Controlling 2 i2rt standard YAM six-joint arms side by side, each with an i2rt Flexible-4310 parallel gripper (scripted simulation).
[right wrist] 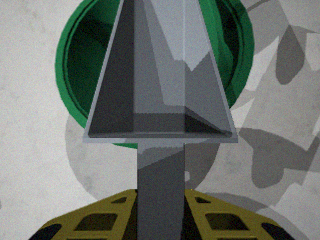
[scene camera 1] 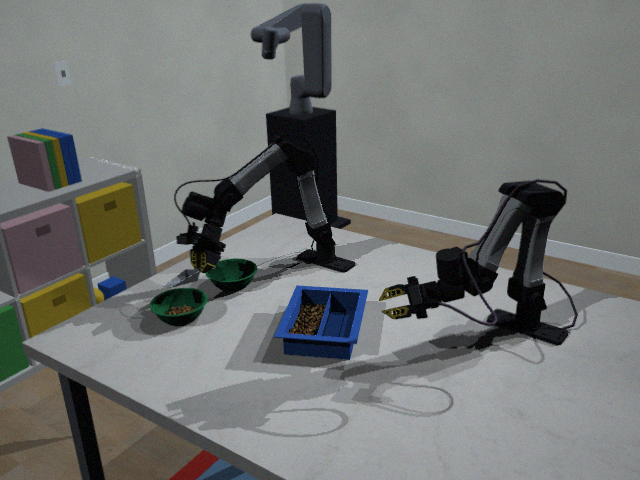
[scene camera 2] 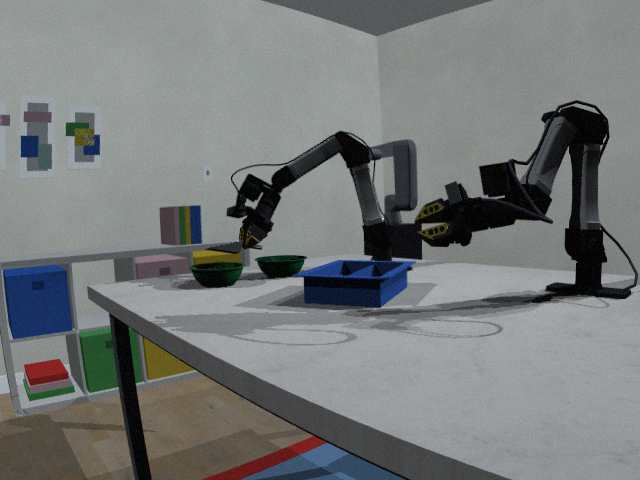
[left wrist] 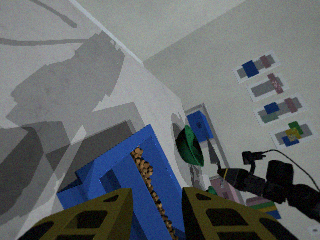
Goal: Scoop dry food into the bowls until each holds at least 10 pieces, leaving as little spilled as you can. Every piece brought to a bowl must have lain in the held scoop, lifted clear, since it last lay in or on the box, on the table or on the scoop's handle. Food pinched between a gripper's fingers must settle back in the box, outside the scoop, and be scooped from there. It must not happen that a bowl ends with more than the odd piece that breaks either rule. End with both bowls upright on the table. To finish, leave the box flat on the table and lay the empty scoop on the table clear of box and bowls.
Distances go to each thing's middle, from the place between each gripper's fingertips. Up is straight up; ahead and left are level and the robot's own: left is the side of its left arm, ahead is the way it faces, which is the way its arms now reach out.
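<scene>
The blue box (scene camera 1: 338,321) is 410 mm to the left of my right hand, 70 mm behind it and 60 mm below it. With the grey scoop (right wrist: 159,86), my right gripper (scene camera 1: 200,272) is 40 mm short of it. Going by its middle, the grey scoop is nearer to my right gripper than to my left gripper.
That same grey scoop is 100 mm ahead of my left hand, 70 mm below it and 610 mm to the right. As for the blue box, my left gripper (scene camera 2: 416,227) is 120 mm above it, 20 mm past it and 210 mm to the left of it. Going by its middle, the blue box is nearer to my left gripper than to my right gripper.
</scene>
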